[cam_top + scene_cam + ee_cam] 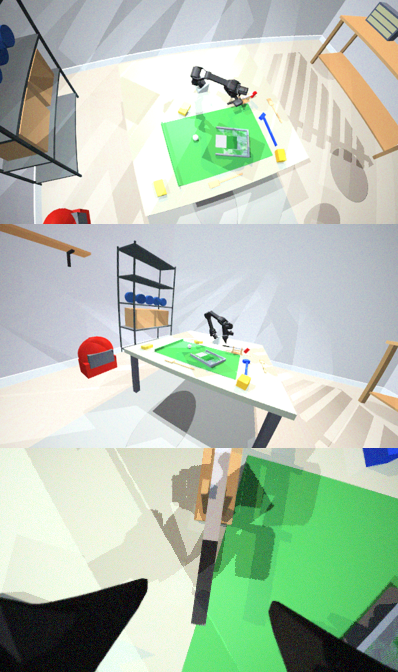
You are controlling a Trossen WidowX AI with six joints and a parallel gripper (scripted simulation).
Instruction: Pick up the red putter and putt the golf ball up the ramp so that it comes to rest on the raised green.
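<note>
Now: the red putter 10 mm behind my gripper tip, 110 mm to the left of it and 40 mm below it. The rest, counted from my gripper tip: green mat 220 mm ahead, 220 mm to the right, 100 mm below; small wooden rack 10 mm behind, 130 mm to the left, 70 mm below; blue putter 290 mm ahead, 200 mm to the left, 90 mm below.
</note>
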